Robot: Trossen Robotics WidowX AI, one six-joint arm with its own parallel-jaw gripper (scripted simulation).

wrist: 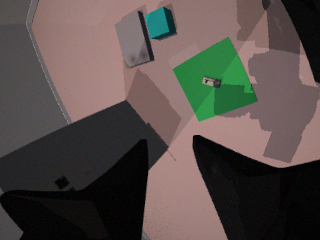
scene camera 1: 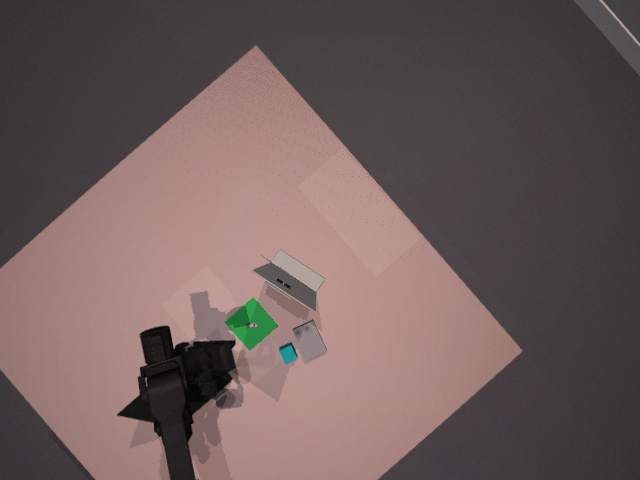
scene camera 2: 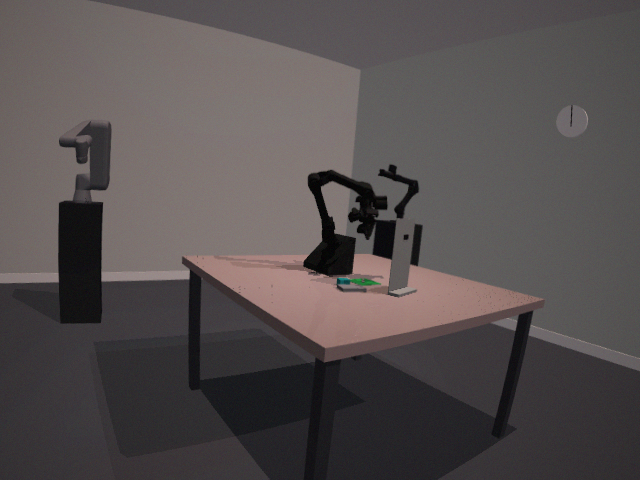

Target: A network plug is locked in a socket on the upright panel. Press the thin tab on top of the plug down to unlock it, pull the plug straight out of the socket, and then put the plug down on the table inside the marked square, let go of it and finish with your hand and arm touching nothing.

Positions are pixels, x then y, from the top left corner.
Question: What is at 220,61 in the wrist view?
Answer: A green marked square.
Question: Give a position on an upright grey panel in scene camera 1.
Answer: At 285,274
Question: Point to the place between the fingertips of my gripper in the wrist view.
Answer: At 170,143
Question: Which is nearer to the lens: the teal cube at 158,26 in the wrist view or the flat grey slab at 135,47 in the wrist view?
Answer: The teal cube.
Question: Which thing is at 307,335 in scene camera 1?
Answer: A flat grey slab.
